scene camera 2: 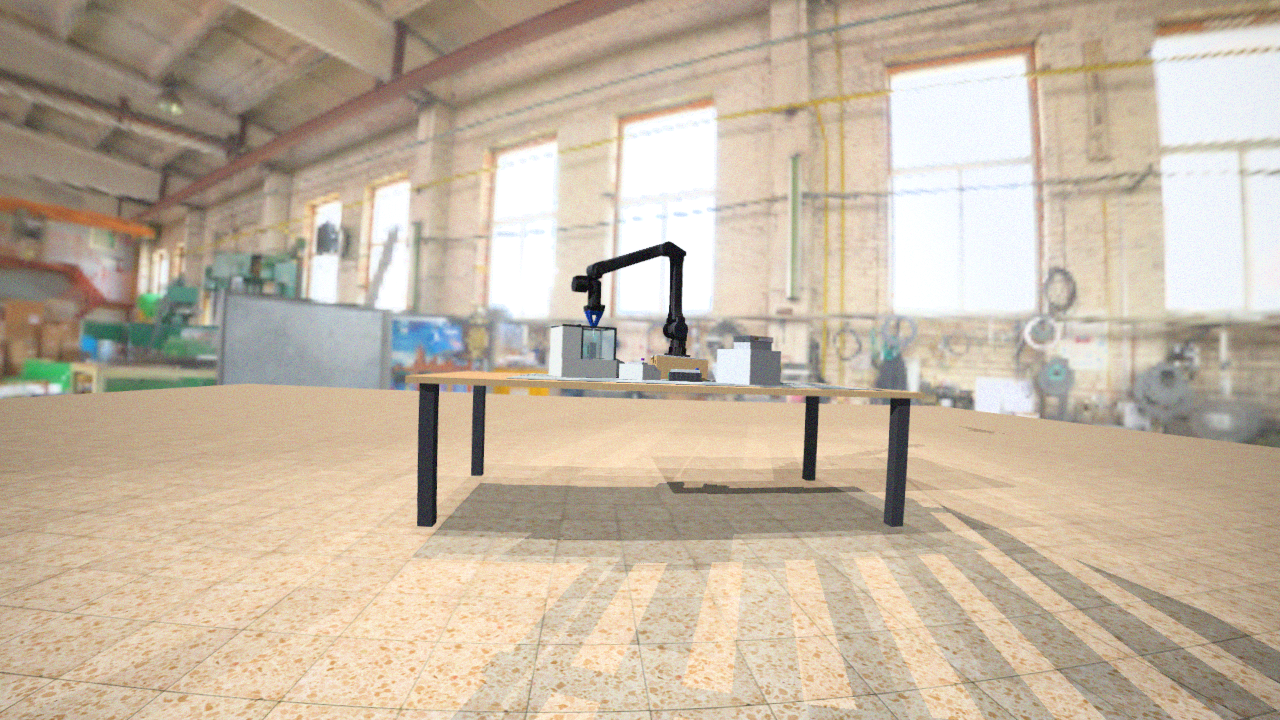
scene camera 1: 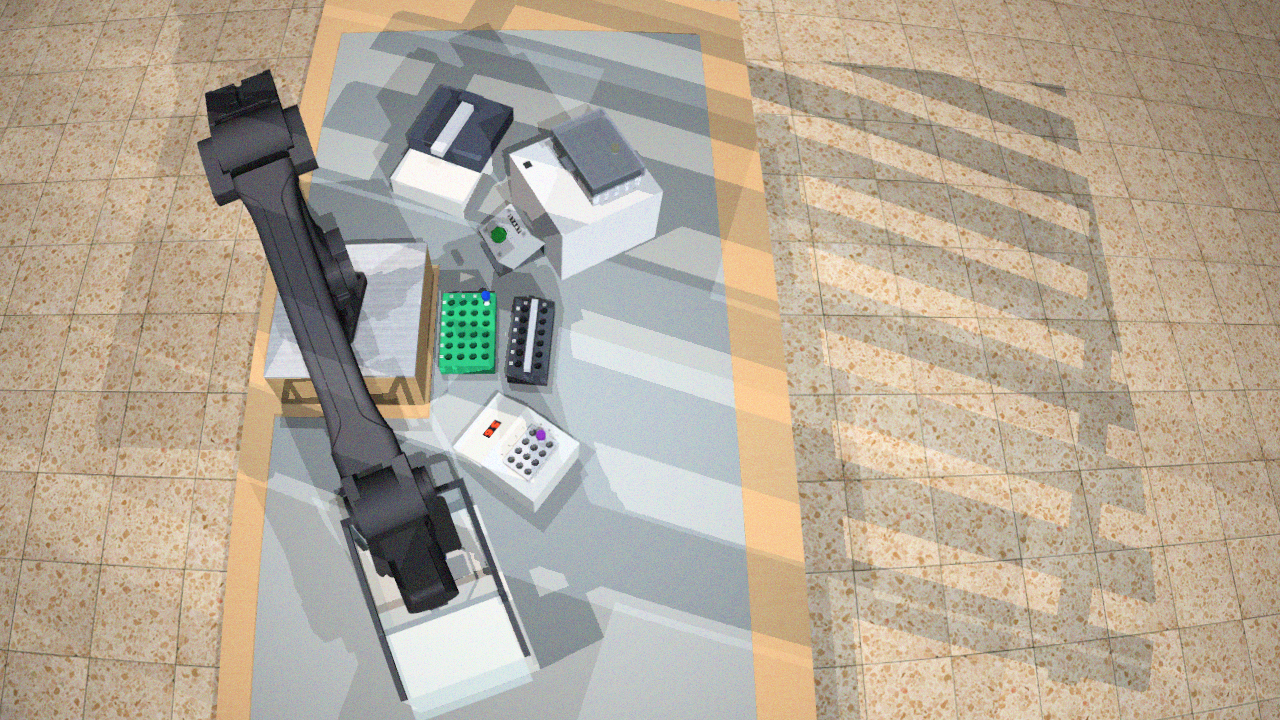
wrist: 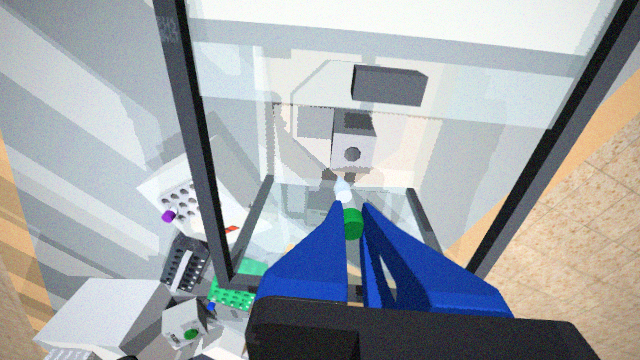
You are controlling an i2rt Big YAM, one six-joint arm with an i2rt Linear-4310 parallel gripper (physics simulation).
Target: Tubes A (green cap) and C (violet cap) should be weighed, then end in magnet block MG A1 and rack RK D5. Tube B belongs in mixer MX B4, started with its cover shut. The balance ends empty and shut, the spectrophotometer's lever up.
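Seen in the pictures: gripper, fingertip midpoint: (scene camera 2: 593, 328) (wrist: 350, 211); arm's base at its link origin: (scene camera 2: 676, 357).
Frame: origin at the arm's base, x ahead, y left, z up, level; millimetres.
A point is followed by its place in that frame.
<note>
My gripper (scene camera 2: 594, 321) {x 213, y -378, z 109 mm} (wrist: 350, 211) {x 213, y -378, z 109 mm} is shut on green-capped tube A (wrist: 352, 227) {x 213, y -379, z 122 mm}, whose pale body points down. It hangs over the balance (scene camera 1: 460, 649) {x 273, y -491, z 109 mm} (scene camera 2: 581, 366) {x 326, y -411, z -55 mm} (wrist: 196, 125) {x 297, y -384, z 114 mm}, its fingertips near the level of the open top. Below the tube, a small holder (wrist: 340, 157) {x 218, y -376, z 49 mm} with one round hole shows in the chamber. Violet-capped tube C (scene camera 1: 539, 434) {x 335, y -163, z -12 mm} (wrist: 168, 216) {x 335, y -168, z -12 mm} stands in a corner hole of the white block with a red display (scene camera 1: 478, 447) {x 246, y -178, z -49 mm}. Blue-capped tube B (scene camera 1: 486, 295) {x 225, y 70, z -44 mm} (wrist: 211, 306) {x 223, y 66, z -46 mm} stands in a corner of the green rack (scene camera 1: 468, 368) {x 210, y -42, z -78 mm}. In scene camera 1 the arm hides the gripper.
A black block with a white bar (scene camera 1: 532, 335) {x 305, y 11, z -51 mm} (wrist: 184, 270) {x 296, y -3, z -53 mm} stands beside the green rack. Farther off are a small box with a green button (scene camera 1: 498, 234) {x 230, y 174, z -29 mm} (wrist: 191, 334) {x 229, y 170, z -31 mm}, a white device with a grey cover (scene camera 1: 599, 152) {x 380, y 264, z 91 mm} and a navy-topped device (scene camera 1: 492, 129) {x 190, y 381, z -19 mm}. The balance's dark-framed glass walls surround the chamber.
</note>
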